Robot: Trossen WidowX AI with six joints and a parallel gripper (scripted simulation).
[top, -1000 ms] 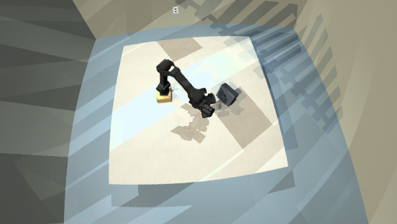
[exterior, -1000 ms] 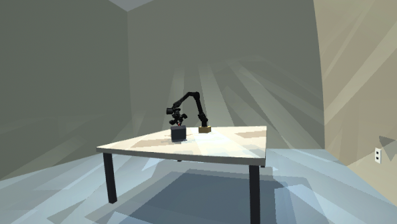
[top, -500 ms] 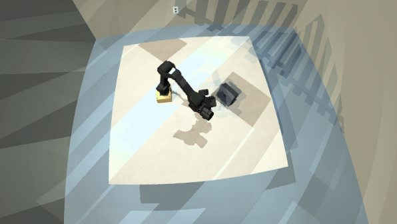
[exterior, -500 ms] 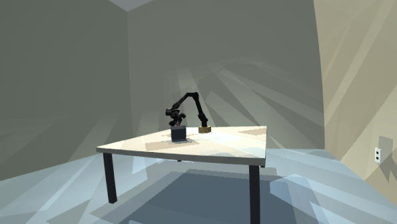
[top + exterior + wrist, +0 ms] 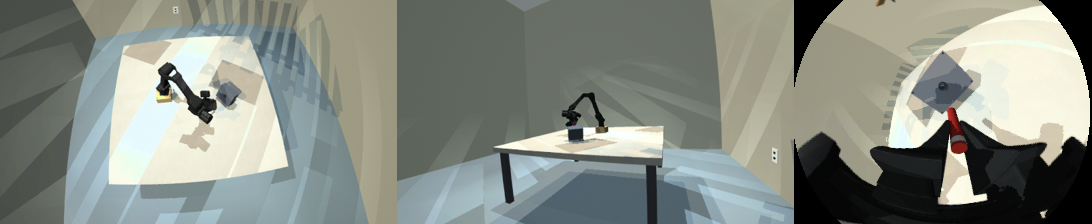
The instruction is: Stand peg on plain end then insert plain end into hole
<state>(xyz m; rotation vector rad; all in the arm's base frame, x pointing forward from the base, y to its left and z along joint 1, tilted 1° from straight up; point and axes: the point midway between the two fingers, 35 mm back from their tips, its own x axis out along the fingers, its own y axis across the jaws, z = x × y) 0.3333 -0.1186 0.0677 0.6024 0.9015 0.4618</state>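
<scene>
Right now the grey sloped panel is 110 mm ahead of my gripper tip, 90 mm to the left of it and 50 mm below it. Round my gripper tip: red peg: 10 mm to the right, 10 mm behind, 10 mm above.
</scene>
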